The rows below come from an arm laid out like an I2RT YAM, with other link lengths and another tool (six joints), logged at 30 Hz.
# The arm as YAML. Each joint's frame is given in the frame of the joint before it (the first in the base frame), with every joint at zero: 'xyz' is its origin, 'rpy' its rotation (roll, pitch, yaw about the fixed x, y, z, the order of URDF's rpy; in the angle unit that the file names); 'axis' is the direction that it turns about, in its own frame. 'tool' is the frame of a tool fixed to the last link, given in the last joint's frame.
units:
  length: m
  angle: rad
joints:
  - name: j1
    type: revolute
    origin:
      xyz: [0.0, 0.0, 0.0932]
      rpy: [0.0, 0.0, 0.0]
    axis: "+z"
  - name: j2
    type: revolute
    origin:
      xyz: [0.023, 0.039, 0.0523]
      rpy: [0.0, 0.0, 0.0]
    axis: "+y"
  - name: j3
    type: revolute
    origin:
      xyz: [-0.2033, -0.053, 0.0]
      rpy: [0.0, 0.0, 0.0]
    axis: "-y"
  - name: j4
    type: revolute
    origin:
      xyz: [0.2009, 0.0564, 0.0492]
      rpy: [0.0, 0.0, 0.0]
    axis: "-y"
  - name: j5
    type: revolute
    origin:
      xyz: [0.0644, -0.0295, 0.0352]
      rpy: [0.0, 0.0, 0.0]
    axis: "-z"
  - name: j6
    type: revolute
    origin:
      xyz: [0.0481, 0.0, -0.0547]
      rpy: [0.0, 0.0, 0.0]
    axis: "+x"
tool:
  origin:
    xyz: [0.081, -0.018, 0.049]
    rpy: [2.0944, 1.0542, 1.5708]
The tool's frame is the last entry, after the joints.
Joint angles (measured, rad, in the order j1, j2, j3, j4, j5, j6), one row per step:
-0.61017, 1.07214, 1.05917, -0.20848, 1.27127, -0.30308
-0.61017, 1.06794, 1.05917, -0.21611, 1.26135, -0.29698
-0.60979, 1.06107, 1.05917, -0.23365, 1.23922, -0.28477
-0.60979, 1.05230, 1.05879, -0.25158, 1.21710, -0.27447
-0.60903, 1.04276, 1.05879, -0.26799, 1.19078, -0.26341
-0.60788, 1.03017, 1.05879, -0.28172, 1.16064, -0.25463
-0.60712, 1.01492, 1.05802, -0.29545, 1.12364, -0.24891
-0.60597, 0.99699, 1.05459, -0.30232, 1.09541, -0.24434
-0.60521, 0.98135, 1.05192, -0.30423, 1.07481, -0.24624
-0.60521, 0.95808, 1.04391, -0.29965, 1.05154, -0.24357
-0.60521, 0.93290, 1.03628, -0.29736, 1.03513, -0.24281
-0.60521, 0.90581, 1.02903, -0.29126, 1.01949, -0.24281
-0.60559, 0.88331, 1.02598, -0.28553, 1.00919, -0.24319
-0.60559, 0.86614, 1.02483, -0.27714, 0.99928, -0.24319
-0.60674, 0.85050, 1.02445, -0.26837, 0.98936, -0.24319
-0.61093, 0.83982, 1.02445, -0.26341, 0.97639, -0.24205
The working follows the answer.
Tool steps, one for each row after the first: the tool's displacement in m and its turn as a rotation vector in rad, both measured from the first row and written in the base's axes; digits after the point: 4 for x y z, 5 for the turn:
0.0001, 0.0002, -0.0001, 0.00189, -0.00424, 0.00927
0.0011, 0.0004, -0.0011, 0.00859, -0.01004, 0.03031
0.0017, 0.0009, -0.0019, 0.01560, -0.01513, 0.05096
0.0027, 0.0015, -0.0024, 0.02205, -0.02384, 0.07627
0.0039, 0.0025, -0.0022, 0.02683, -0.03559, 0.10583
0.0054, 0.0036, -0.0019, 0.03296, -0.04691, 0.14187
0.0057, 0.0054, -0.0009, 0.03322, -0.06120, 0.17011
0.0057, 0.0071, 0.0008, 0.03099, -0.07067, 0.19132
0.0044, 0.0096, 0.0030, 0.02240, -0.09147, 0.21432
0.0019, 0.0125, 0.0056, 0.01252, -0.10928, 0.23093
-0.0011, 0.0157, 0.0092, -0.00166, -0.13061, 0.24716
-0.0042, 0.0186, 0.0132, -0.01657, -0.15017, 0.25785
-0.0065, 0.0209, 0.0171, -0.03126, -0.16932, 0.26851
-0.0088, 0.0230, 0.0210, -0.04599, -0.18800, 0.27805
-0.0104, 0.0241, 0.0235, -0.05521, -0.20163, 0.28719

Tool pose at each row, in the base's axes (x y z in m, rotation vector in rad; rounded; the steps above come from the unrounded poses):
0.1265, -0.2241, 0.3805, 1.85285, 0.73980, -1.77104
0.1266, -0.2239, 0.3804, 1.85093, 0.74755, -1.76072
0.1276, -0.2237, 0.3794, 1.84514, 0.76886, -1.74110
0.1281, -0.2232, 0.3786, 1.83911, 0.79024, -1.72237
0.1292, -0.2226, 0.3781, 1.83198, 0.81310, -1.69688
0.1303, -0.2217, 0.3783, 1.82280, 0.83603, -1.66560
0.1319, -0.2205, 0.3786, 1.80921, 0.86489, -1.63047
0.1322, -0.2187, 0.3796, 1.79943, 0.88047, -1.59773
0.1321, -0.2170, 0.3813, 1.78955, 0.89001, -1.57472
0.1308, -0.2145, 0.3835, 1.78240, 0.88994, -1.53964
0.1284, -0.2116, 0.3861, 1.77679, 0.88509, -1.51193
0.1254, -0.2084, 0.3897, 1.77109, 0.87432, -1.48140
0.1222, -0.2055, 0.3937, 1.76754, 0.85967, -1.45631
0.1200, -0.2032, 0.3976, 1.76365, 0.84541, -1.43168
0.1176, -0.2011, 0.4015, 1.76005, 0.83058, -1.40827
0.1161, -0.2000, 0.4040, 1.75666, 0.82279, -1.38971

